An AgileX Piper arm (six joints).
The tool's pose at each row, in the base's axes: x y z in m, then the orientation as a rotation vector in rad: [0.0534, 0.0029, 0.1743, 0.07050, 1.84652, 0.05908]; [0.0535, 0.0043, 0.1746, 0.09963, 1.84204, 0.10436]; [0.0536, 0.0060, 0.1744, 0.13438, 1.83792, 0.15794]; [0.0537, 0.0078, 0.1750, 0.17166, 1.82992, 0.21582]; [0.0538, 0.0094, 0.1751, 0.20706, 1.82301, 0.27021]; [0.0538, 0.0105, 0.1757, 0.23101, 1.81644, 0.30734]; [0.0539, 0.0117, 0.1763, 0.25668, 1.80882, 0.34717]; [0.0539, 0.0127, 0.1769, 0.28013, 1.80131, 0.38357]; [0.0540, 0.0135, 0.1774, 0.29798, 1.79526, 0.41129]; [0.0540, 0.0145, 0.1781, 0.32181, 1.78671, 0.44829]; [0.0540, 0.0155, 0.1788, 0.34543, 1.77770, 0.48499]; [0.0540, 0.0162, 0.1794, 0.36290, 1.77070, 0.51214]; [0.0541, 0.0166, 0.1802, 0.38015, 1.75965, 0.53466]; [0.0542, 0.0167, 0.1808, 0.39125, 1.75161, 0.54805]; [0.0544, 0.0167, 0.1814, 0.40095, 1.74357, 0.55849]
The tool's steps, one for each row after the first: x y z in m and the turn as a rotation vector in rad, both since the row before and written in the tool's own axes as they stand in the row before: [-0.0002, 0.0014, 0.0000, -0.01615, -0.00232, 0.04372]; [0.0004, 0.0017, 0.0002, -0.01883, -0.00060, 0.05196]; [-0.0003, 0.0019, 0.0000, -0.02071, -0.00298, 0.05607]; [0.0002, 0.0016, 0.0002, -0.01907, -0.00108, 0.05302]; [-0.0002, 0.0012, -0.0001, -0.01333, -0.00192, 0.03612]; [-0.0002, 0.0013, 0.0001, -0.01433, -0.00205, 0.03880]; [-0.0002, 0.0012, 0.0000, -0.01312, -0.00189, 0.03552]; [-0.0002, 0.0009, 0.0001, -0.01000, -0.00143, 0.02708]; [-0.0002, 0.0012, 0.0000, -0.01337, -0.00193, 0.03622]; [-0.0002, 0.0012, 0.0000, -0.01329, -0.00191, 0.03599]; [-0.0002, 0.0009, 0.0000, -0.00985, -0.00141, 0.02667]; [-0.0005, 0.0008, 0.0000, -0.00813, -0.00617, 0.02409]; [-0.0005, 0.0004, 0.0000, -0.00479, -0.00503, 0.01495]; [-0.0005, 0.0003, 0.0001, -0.00370, -0.00563, 0.01241]
